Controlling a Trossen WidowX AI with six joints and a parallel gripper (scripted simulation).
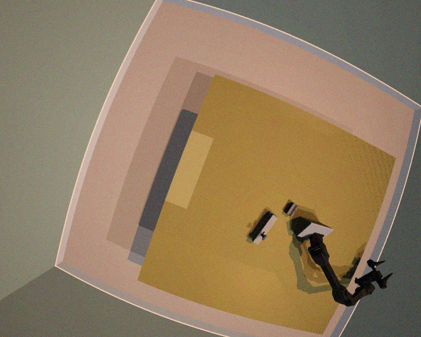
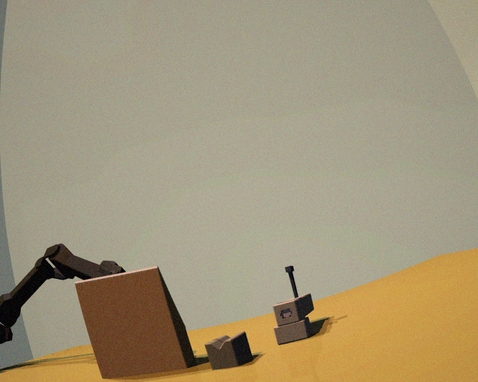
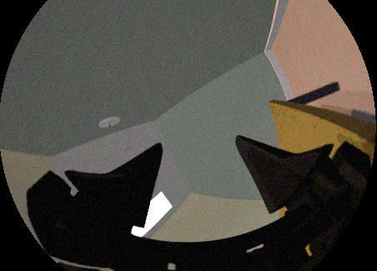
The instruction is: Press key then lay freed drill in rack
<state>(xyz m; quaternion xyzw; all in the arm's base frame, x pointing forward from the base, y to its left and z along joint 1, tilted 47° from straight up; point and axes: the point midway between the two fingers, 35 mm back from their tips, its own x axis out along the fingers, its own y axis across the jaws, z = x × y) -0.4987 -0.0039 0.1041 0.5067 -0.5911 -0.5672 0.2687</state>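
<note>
The key lies 810 mm ahead of my gripper tip, 90 mm below it and 30 mm to the left of it. Round my gripper tip: drill 790 mm ahead, 140 mm below, 20 mm to the right; rack 680 mm ahead, 170 mm below, 140 mm to the right; grey fixture block 800 mm ahead, 150 mm below.
</note>
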